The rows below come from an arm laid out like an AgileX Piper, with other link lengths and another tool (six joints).
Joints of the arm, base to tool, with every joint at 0 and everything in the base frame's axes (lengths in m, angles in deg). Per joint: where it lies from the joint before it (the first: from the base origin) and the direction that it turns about. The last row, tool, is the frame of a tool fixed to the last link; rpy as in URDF.
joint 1: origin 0 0 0.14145 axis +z
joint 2: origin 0 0 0 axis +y
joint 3: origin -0.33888 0 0.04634 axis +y
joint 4: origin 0.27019 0 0.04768 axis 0.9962 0 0.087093
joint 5: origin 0 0 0 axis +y
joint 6: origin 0.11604 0 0.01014 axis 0.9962 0 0.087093
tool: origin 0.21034 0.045 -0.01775 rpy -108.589 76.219 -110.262
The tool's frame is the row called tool.
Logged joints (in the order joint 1, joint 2, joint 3, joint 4, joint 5, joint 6), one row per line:
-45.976 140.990 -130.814 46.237 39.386 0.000
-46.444 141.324 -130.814 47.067 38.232 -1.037
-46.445 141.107 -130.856 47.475 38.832 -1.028
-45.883 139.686 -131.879 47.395 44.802 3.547
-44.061 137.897 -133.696 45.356 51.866 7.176
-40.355 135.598 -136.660 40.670 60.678 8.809
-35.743 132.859 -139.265 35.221 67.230 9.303
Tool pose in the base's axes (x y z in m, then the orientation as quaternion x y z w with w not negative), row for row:
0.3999 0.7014 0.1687 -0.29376 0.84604 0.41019 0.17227
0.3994 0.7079 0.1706 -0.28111 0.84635 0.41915 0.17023
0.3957 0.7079 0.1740 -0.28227 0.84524 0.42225 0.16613
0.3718 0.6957 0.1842 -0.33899 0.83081 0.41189 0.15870
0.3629 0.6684 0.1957 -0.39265 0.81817 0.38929 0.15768
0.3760 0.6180 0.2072 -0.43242 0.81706 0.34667 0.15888
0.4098 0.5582 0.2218 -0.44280 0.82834 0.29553 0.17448
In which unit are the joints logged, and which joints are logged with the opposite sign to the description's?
The joints are logged in degrees. Opposite sign: joint 1, joint 6.
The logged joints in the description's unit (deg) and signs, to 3 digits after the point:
45.976 140.990 -130.814 46.237 39.386 0.000
46.444 141.324 -130.814 47.067 38.232 1.037
46.445 141.107 -130.856 47.475 38.832 1.028
45.883 139.686 -131.879 47.395 44.802 -3.547
44.061 137.897 -133.696 45.356 51.866 -7.176
40.355 135.598 -136.660 40.670 60.678 -8.809
35.743 132.859 -139.265 35.221 67.230 -9.303

